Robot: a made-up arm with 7 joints. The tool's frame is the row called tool.
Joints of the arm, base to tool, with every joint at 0 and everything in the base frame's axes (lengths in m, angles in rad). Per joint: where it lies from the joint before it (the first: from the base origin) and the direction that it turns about. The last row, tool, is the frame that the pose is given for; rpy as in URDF.
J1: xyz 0 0 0.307 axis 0 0 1
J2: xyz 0 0 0 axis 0 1 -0.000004
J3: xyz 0 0 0.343 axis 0 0 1
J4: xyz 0.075 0 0 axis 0 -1 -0.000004
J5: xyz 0.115 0 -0.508 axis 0 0.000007 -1
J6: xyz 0 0 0 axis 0 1 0.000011
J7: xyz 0.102 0 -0.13 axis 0 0.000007 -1
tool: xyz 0 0 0 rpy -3.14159 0 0
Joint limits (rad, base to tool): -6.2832..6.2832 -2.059..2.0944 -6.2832..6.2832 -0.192..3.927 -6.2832..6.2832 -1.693..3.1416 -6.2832..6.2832
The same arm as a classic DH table. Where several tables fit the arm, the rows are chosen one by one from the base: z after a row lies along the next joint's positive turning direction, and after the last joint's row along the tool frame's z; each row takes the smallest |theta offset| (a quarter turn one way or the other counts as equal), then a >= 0, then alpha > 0; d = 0 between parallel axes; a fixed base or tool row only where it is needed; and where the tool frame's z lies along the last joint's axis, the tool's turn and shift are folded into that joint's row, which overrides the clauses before.
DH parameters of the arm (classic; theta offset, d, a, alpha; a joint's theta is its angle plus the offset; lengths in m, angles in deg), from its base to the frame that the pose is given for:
J1: 0 0.307 0 -90
J2: 0 0 0 90
J3: 0 0.343 0.075 90
J4: 0 0 0.115 90
J5: 0 0.508 0 90
J6: 0 0 0.102 -90
J7: 0 0.13 0 0
Joint limits (deg, base to tool): -360..360 -117.97..120 -360..360 -11..225 -360..360 -97..180 -360..360

